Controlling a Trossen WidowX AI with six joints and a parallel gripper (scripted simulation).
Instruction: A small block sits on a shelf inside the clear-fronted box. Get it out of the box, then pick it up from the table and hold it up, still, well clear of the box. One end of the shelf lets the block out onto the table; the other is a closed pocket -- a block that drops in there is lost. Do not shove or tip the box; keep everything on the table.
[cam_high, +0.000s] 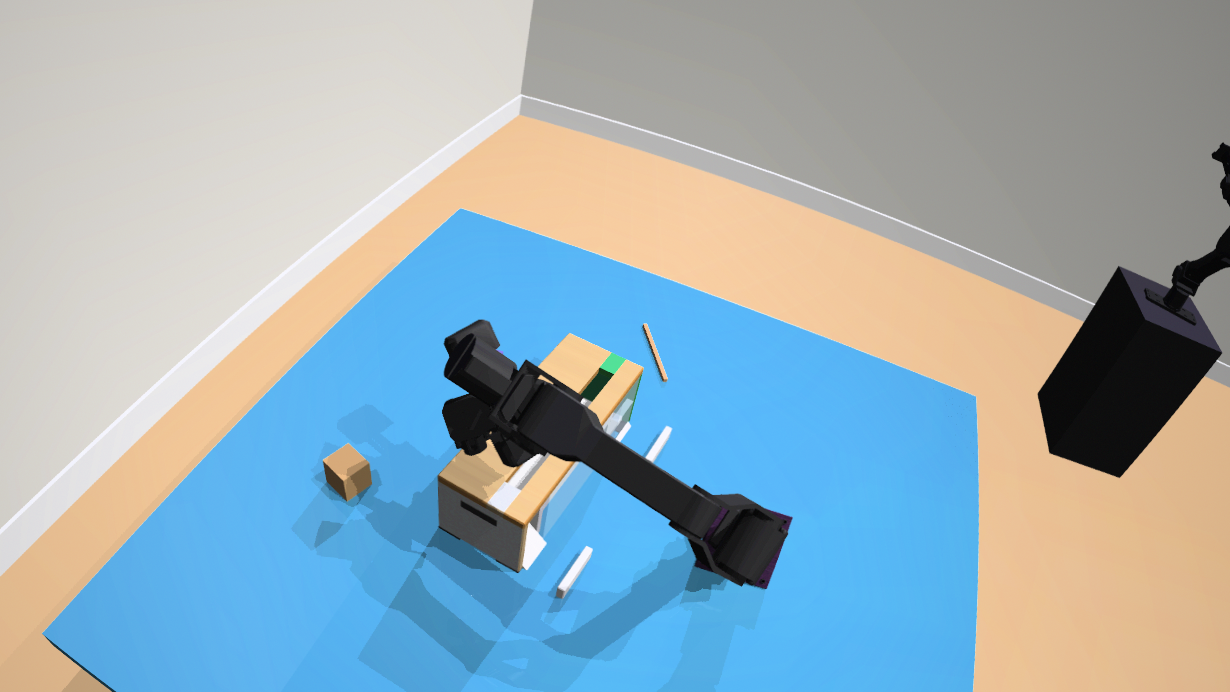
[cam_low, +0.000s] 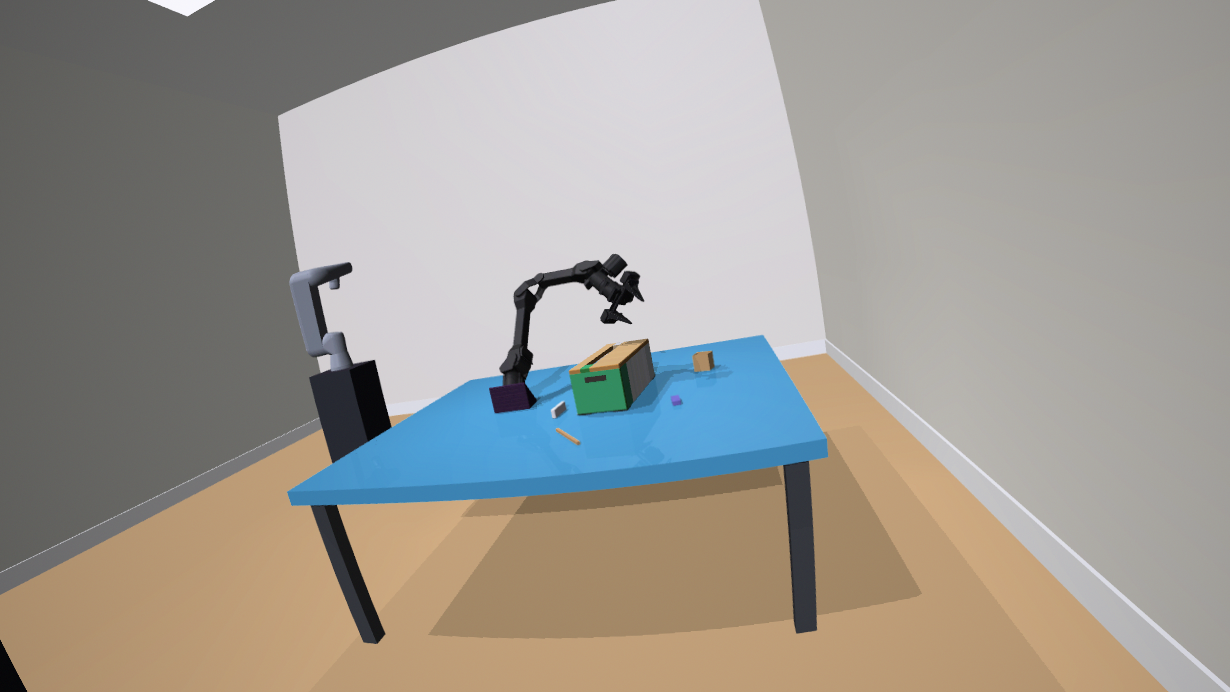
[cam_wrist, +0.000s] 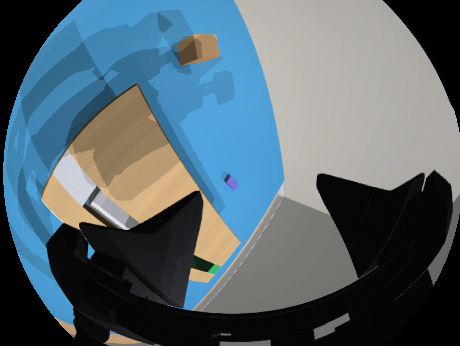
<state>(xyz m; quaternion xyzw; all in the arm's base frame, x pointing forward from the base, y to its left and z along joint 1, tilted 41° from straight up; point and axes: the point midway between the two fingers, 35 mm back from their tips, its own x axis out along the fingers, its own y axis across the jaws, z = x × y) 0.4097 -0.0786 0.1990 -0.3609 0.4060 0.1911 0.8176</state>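
Right now the box is 130 mm behind my gripper tip, 80 mm to the right of it and 170 mm below it. From my gripper tip the other things lie so: tan cube 180 mm ahead, 80 mm to the left, 200 mm below; then tan stick 180 mm behind, 460 mm to the right, 220 mm below.
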